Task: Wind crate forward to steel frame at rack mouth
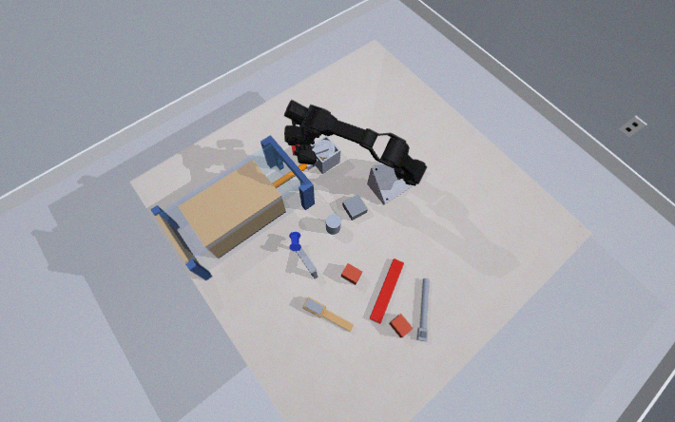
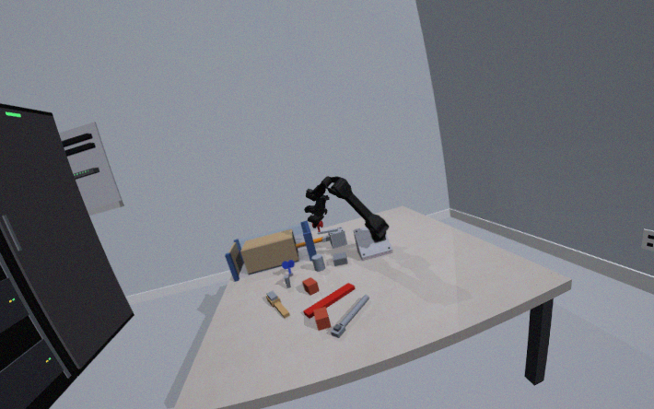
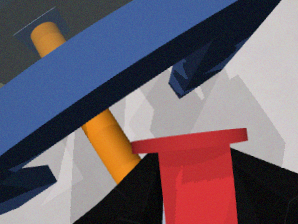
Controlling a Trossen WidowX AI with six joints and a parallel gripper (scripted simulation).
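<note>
The blue frame is 4 cm ahead of my gripper tip, 3 cm to the left of it and 3 cm below it. The rest, counted from my gripper tip: red knob (2 cm behind, 1 cm to the left); grey winch (13 cm behind, 2 cm to the left, 10 cm below); red-knobbed handle (5 cm behind, 1 cm to the left, 3 cm below).
</note>
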